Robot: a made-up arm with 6 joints. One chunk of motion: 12 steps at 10 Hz.
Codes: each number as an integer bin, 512 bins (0 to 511) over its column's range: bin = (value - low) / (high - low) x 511, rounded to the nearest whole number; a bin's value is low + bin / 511 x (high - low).
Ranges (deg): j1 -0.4..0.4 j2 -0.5..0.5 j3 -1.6..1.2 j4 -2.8..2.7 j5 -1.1..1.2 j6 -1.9..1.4
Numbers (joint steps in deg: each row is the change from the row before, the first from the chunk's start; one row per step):
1: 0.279 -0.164 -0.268 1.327 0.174 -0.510
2: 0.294 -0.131 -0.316 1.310 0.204 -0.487
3: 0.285 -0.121 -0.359 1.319 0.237 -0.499
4: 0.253 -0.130 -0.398 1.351 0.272 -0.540
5: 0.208 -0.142 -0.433 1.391 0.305 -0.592
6: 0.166 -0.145 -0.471 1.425 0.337 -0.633
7: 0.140 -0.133 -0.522 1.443 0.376 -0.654
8: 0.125 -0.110 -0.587 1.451 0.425 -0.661
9: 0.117 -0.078 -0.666 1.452 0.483 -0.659
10: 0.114 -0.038 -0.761 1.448 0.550 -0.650
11: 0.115 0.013 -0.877 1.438 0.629 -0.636
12: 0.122 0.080 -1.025 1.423 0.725 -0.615
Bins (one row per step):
1: 434 172 243 383 283 215
2: 443 189 234 382 290 219
3: 438 194 226 383 297 217
4: 417 189 219 386 305 211
5: 388 183 213 389 312 203
6: 362 181 206 393 319 196
7: 345 188 197 394 328 193
8: 335 199 185 395 339 192
9: 330 216 170 395 352 192
10: 328 236 153 395 367 194
11: 329 262 132 394 384 196
12: 333 296 105 392 405 199

